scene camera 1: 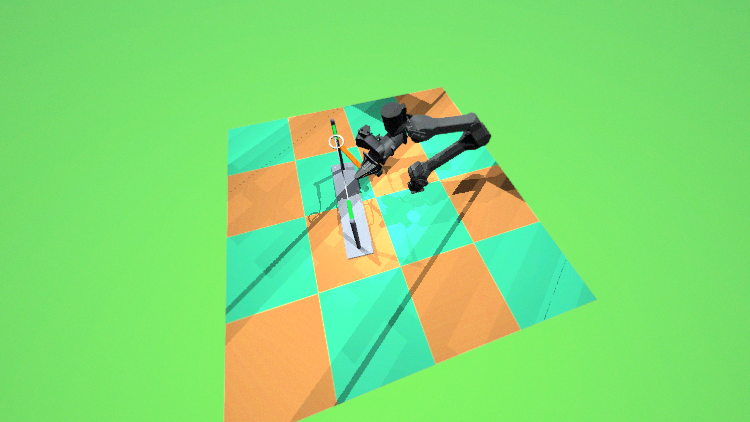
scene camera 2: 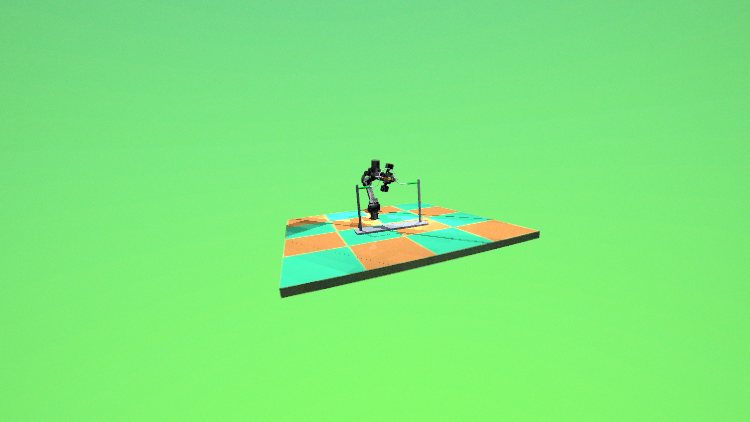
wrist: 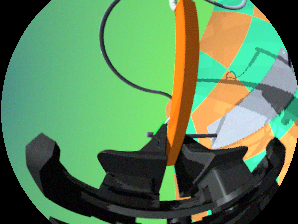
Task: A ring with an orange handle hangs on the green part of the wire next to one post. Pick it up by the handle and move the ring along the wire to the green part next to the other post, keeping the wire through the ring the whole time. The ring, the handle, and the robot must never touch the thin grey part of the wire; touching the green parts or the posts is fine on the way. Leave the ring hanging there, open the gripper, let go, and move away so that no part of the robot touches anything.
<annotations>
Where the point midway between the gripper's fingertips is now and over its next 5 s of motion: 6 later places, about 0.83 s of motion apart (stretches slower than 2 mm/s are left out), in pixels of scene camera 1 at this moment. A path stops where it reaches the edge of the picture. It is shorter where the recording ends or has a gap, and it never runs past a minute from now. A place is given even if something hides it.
The gripper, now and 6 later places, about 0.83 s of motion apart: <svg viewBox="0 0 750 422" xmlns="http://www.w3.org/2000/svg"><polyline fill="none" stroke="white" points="355,178 355,179 354,177 352,170 350,161 348,151 346,141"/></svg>
</annotations>
